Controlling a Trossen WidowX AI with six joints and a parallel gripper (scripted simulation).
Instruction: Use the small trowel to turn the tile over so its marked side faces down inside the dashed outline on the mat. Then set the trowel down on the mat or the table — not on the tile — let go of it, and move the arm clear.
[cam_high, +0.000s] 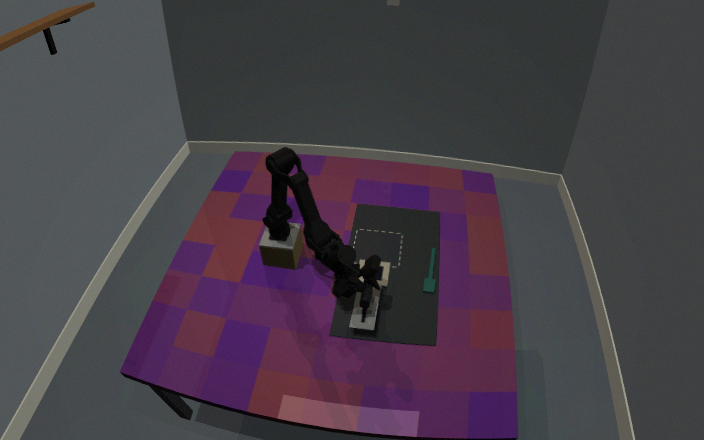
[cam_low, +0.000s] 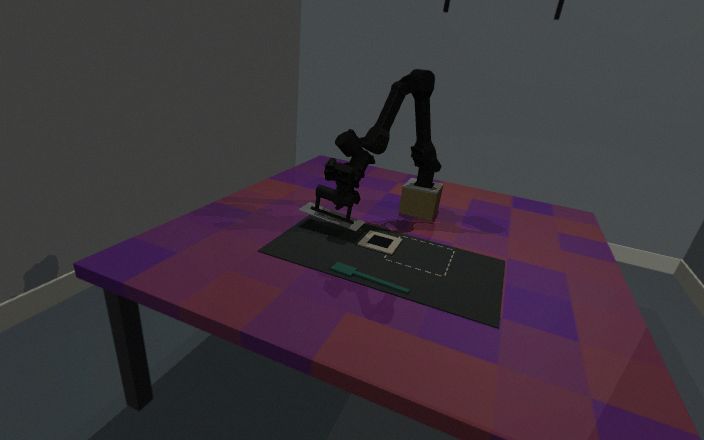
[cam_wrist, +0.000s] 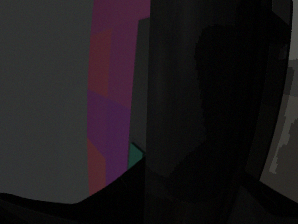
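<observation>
Right now the tan tile is 150 mm to the left of my gripper tip, 90 mm below it and 20 mm behind it. The rest, counted from my gripper tip: teal trowel 180 mm ahead, 170 mm to the left, 90 mm below; then dark mat 190 mm to the left, 110 mm below, 40 mm ahead.
</observation>
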